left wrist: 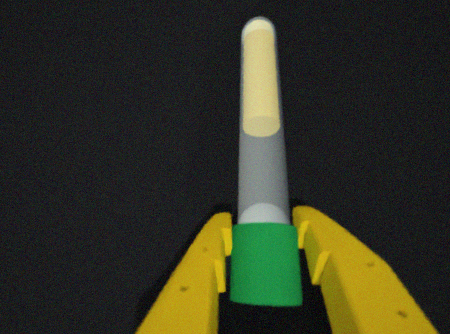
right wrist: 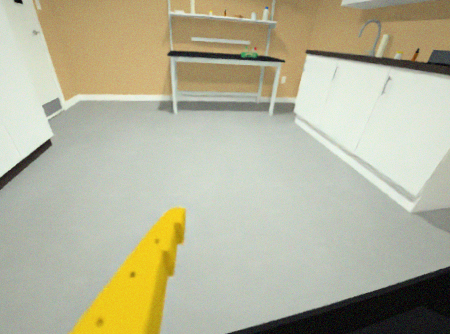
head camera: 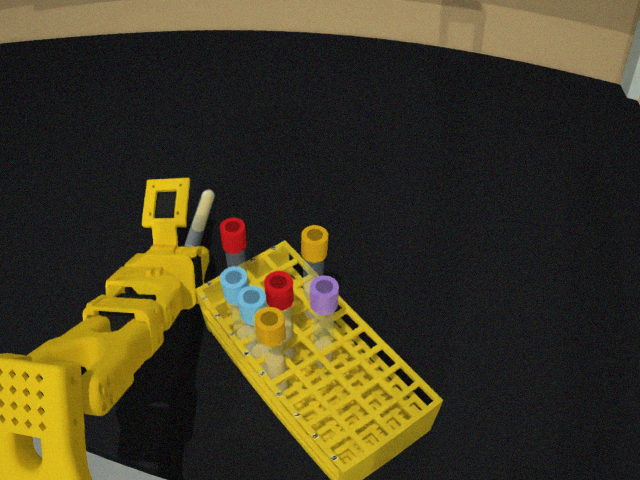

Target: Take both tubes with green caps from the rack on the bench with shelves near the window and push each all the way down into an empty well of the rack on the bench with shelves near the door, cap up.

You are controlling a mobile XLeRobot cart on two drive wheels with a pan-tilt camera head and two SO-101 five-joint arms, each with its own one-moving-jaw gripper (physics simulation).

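A tube with a green cap [left wrist: 266, 265] lies on the black bench top left of the yellow rack; its pale rounded end [head camera: 202, 211] shows in the head view, its cap hidden there by the gripper. My left gripper [left wrist: 264, 235] [head camera: 199, 258] is shut on the green cap, with a jaw on each side. The yellow rack [head camera: 392, 436] has free wells toward its near right end. My right gripper [right wrist: 179, 220] is fully open, over the floor; one jaw shows. A small green rack [right wrist: 249, 55] stands on a distant bench [right wrist: 215, 56]; its tubes are too small to tell apart.
In or at the yellow rack stand tubes with red [head camera: 279, 290], light blue [head camera: 234, 284], orange [head camera: 270, 328] and purple [head camera: 324, 296] caps. Another red cap [head camera: 233, 235] is close right of my left gripper. A white cabinet [right wrist: 370, 110] stands at the right.
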